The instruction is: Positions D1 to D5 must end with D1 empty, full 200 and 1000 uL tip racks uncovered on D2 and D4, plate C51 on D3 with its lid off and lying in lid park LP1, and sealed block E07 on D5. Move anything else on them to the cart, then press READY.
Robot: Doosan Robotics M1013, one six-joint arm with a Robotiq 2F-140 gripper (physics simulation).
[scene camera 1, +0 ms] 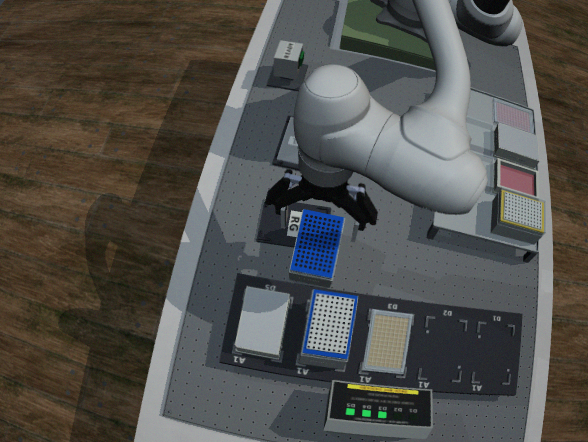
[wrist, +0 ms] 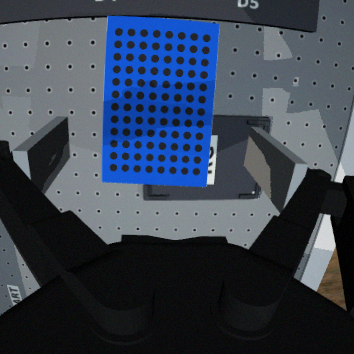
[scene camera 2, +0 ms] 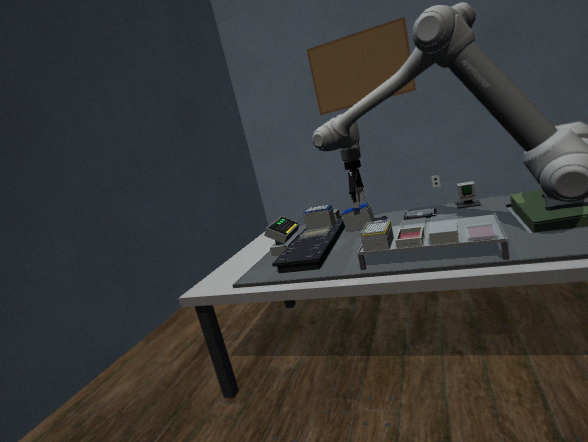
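Pixels of known places: gripper, fingertip midpoint: (scene camera 1: 319,228) (wrist: 159,140) (scene camera 2: 359,204); arm's base at its link origin: (scene camera 1: 409,16).
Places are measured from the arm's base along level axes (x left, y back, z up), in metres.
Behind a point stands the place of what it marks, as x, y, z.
Note:
My gripper (scene camera 1: 321,225) {-0.004, -0.817, 0.070} (scene camera 2: 357,200) {-0.004, -0.817, 0.070} (wrist: 159,140) {-0.004, -0.817, 0.070} is open, fingers apart either side of a blue rack (scene camera 1: 317,245) {0.004, -0.845, 0.054} (scene camera 2: 358,218) {0.042, -0.815, 0.015} (wrist: 159,100) {0.002, -0.843, 0.055} with dark holes. The rack stands between the deck and a dark nest labelled RG, partly over the nest; it looks tilted in scene camera 2. On the deck (scene camera 1: 465,350) {0.378, -0.929, 0.000} (scene camera 2: 300,256) {0.469, -0.900, 0.000}, a pale block (scene camera 1: 262,320) {-0.036, -1.022, 0.042} is on D5, a blue-rimmed rack of white tips (scene camera 1: 330,324) {0.084, -0.998, 0.098} (scene camera 2: 319,216) {0.123, -0.972, 0.064} on D4, and a beige lidless plate (scene camera 1: 389,341) {0.207, -0.967, 0.017} (scene camera 2: 319,233) {0.238, -0.927, 0.016} on D3. D2 and D1 are empty.
The cart (scene camera 1: 475,231) {0.320, -0.661, 0.013} holds a yellow-rimmed tip rack (scene camera 1: 521,212) {0.409, -0.610, 0.083} (scene camera 2: 376,236) {0.478, -0.578, 0.065}, a red-filled tray (scene camera 1: 516,179) {0.399, -0.484, 0.028}, a grey block (scene camera 1: 516,142) {0.377, -0.392, 0.055} and a pink plate (scene camera 1: 514,115) {0.369, -0.276, 0.029}. The panel (scene camera 1: 378,407) {0.229, -1.113, 0.071} shows green at D5, D4, D3. The READY box (scene camera 1: 288,60) {-0.235, -0.409, 0.054} (scene camera 2: 466,191) {-0.210, -0.372, 0.027} stands behind.

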